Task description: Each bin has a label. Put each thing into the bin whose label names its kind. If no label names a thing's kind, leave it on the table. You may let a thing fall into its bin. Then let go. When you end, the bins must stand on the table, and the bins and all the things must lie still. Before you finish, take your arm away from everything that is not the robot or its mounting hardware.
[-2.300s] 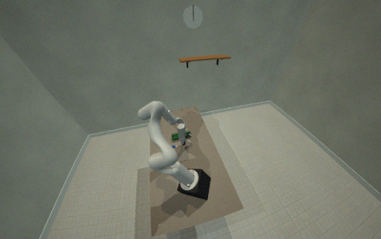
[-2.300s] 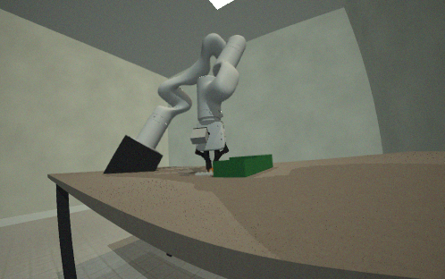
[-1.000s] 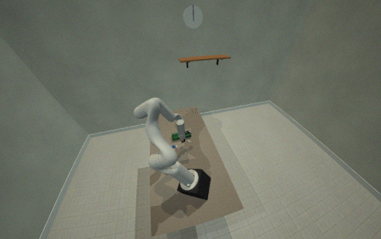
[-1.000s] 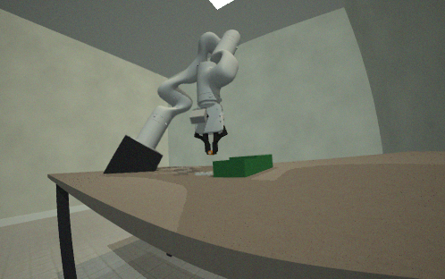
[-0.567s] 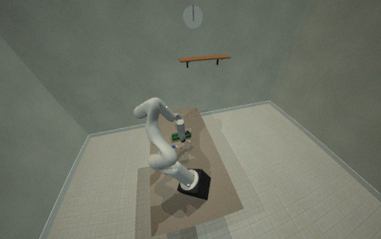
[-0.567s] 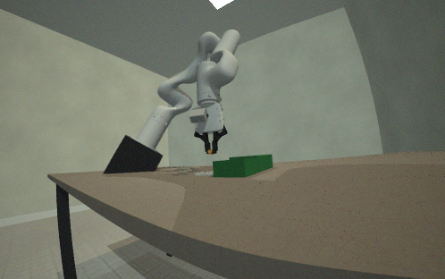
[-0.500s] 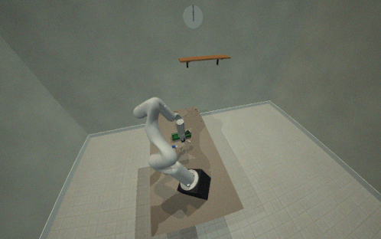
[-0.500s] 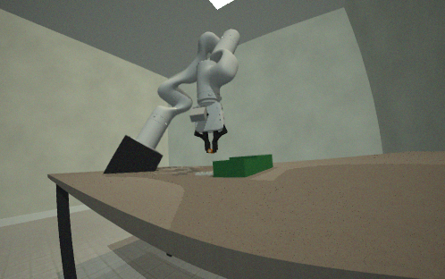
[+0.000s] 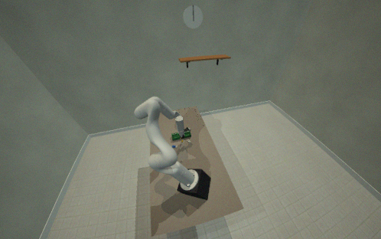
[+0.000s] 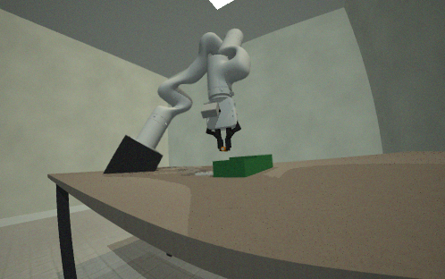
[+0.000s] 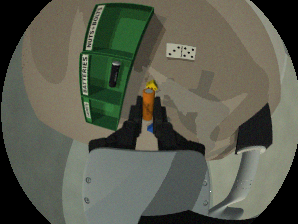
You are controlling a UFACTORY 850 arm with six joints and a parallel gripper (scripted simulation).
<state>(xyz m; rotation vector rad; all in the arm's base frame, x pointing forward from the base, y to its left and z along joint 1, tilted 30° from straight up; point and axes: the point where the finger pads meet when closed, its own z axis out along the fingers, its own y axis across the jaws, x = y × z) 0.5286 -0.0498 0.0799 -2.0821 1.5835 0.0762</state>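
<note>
My hand is 7 cm short of the black battery and 8 cm above it. From my hand the other things lie so: white domino: 2 cm behind, 8 cm to the right, 8 cm below; orange battery: 2 cm below; yellow die: 1 cm behind, 8 cm below.
</note>
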